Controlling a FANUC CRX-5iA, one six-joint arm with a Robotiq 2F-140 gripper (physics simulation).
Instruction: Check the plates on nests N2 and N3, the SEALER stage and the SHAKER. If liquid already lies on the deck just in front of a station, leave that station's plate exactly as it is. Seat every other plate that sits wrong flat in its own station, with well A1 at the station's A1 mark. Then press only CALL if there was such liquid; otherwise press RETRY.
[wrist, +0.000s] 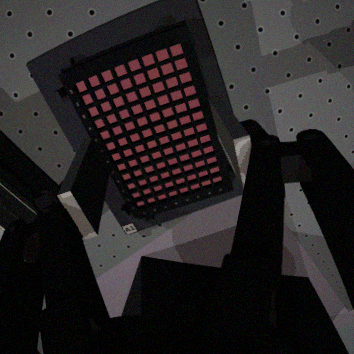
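A dark plate with rows of red wells is between the fingers of my gripper, which is shut on its two long sides. The plate is over a dark station base, with its edges roughly in line with the base. Whether it touches the base all round cannot be told. A small white A1 label is at the base's lower left corner, near the plate's lower left corner. The plate's own lettering is too dark to read. Which station this is cannot be told. The CALL and RETRY buttons do not show.
Grey deck with small holes surrounds the base. A dark object with a pale line stands at the left edge. A smooth pinkish surface with angular shadows is below the base. The dark gripper body covers much of the lower view.
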